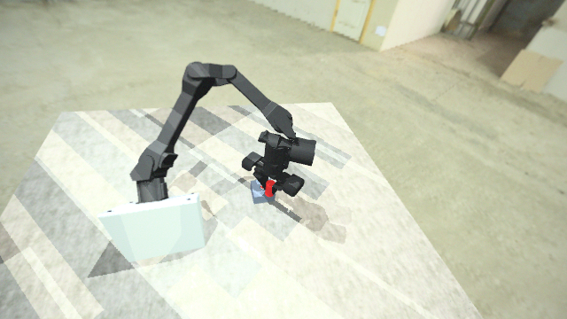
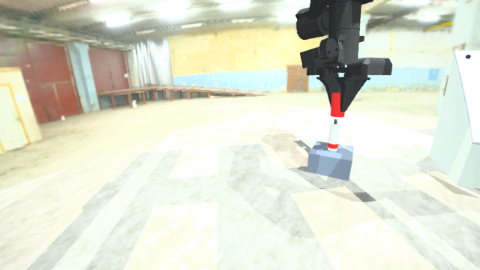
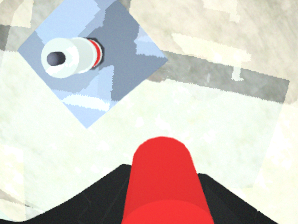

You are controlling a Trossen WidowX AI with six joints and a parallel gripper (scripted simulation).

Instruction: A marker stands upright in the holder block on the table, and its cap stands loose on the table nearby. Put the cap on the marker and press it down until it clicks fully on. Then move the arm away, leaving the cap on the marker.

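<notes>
The holder block lies 10 mm behind my gripper tip, 70 mm to the left of it and 80 mm below it. From my gripper tip the other things lie so: red cap: 10 mm above.
</notes>
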